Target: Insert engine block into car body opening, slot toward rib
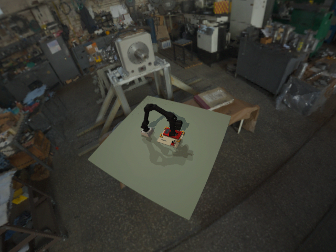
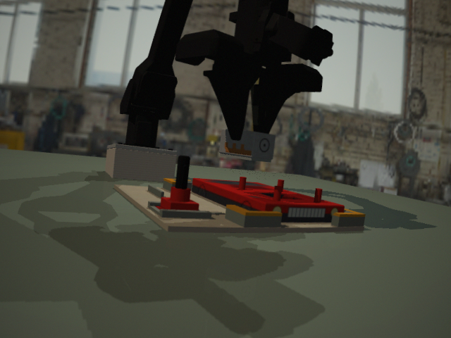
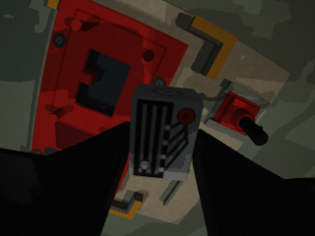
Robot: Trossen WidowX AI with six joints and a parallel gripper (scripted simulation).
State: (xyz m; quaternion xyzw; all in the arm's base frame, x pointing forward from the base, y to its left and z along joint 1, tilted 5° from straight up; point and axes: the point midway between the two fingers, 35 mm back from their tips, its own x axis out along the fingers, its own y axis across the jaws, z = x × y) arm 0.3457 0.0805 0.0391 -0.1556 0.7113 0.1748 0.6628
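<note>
The black post is 30 mm ahead of my gripper tip, 70 mm to the right of it and 50 mm below it. Round my gripper tip: engine block 10 mm below.
</note>
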